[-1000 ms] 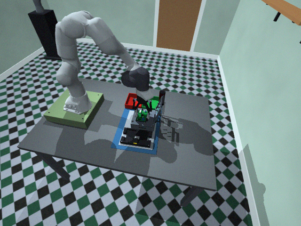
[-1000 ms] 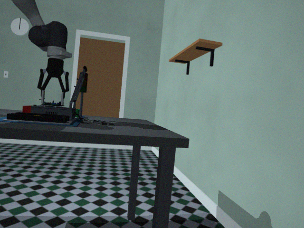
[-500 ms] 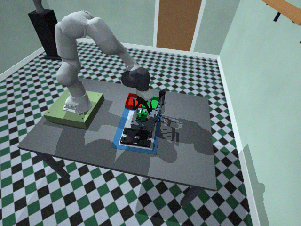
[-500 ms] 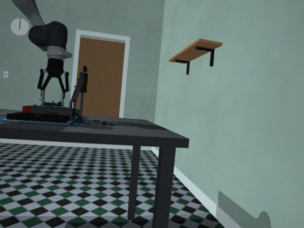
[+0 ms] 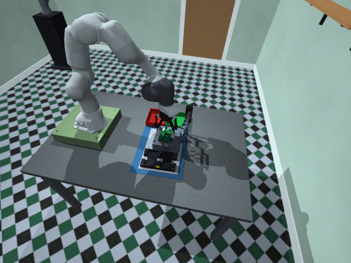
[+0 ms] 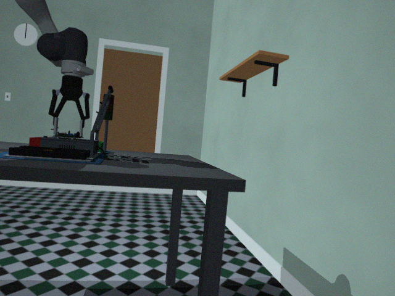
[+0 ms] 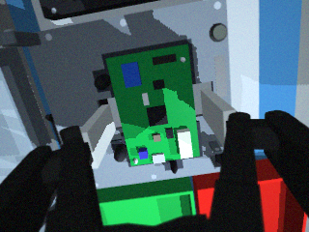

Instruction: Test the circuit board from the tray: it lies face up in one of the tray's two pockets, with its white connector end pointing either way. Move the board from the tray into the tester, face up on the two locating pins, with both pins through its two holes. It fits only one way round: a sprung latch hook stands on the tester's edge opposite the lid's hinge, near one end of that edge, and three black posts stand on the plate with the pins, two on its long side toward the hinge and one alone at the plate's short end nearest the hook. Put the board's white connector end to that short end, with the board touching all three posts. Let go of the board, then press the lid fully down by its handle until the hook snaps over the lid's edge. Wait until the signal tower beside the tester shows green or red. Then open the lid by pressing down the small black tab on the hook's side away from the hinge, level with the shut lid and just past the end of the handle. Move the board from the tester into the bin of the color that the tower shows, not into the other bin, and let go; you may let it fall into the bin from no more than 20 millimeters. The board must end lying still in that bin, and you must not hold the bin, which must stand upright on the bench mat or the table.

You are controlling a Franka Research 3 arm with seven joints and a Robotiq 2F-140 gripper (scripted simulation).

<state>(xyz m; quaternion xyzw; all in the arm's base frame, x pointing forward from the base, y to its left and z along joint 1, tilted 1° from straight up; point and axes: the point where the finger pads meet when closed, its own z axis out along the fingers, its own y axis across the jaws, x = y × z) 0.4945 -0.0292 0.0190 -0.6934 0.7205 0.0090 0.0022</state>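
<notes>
Now: hand 20 mm above the green circuit board. The rest, counted from my hand: tester lid 120 mm ahead, 90 mm above; tester plate 10 mm ahead, 10 mm to the left, 30 mm below; black latch hook 60 mm behind, 60 mm to the left, 10 mm below.
</notes>
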